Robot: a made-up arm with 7 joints.
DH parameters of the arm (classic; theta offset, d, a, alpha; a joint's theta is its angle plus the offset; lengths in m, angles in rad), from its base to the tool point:
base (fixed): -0.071 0 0 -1.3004
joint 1: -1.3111 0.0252 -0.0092 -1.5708
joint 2: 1.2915 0 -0.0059 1.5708
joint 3: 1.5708 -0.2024 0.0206 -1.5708
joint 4: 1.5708 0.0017 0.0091 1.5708
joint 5: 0 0.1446 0 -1.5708
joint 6: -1.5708 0 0.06 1.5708
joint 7: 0 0 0 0
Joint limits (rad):
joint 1: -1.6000..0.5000
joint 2: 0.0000..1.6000
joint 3: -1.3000..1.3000
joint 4: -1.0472..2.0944
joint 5: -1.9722..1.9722
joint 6: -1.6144..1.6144
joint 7: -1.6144..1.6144
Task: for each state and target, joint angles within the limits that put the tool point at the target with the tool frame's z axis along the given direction. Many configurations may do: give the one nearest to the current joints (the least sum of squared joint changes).
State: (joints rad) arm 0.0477 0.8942 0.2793 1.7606 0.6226 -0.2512 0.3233
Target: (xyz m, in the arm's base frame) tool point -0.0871 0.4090 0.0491 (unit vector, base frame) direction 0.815 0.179 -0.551
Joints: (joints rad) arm 0.4965 1.5973 0.4010 1.9696 0.2829 -0.3354 0.3233
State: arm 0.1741 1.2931 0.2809 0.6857 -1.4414 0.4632 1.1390
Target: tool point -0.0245 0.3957 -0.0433 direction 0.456 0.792 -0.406
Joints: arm 0.3196 1.5975 -0.4315 1.0390 -0.7480 1.3076 1.1390
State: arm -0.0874 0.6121 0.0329 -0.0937 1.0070 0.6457 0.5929
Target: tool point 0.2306 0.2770 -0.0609 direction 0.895 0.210 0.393
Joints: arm -0.7872 0.7785 0.3931 0.4270 0.9931 1.4154 0.5929
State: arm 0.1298 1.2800 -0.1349 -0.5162 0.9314 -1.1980 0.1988
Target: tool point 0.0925 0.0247 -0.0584 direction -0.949 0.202 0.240
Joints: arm -0.1727 1.0307 -0.3936 -0.9872 0.2150 -0.6241 0.1988
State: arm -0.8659 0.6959 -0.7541 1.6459 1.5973 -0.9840 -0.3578
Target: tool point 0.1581 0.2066 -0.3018 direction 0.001 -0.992 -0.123
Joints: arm -0.8547 0.5313 -0.4374 2.0763 1.2055 -0.5672 -0.3578
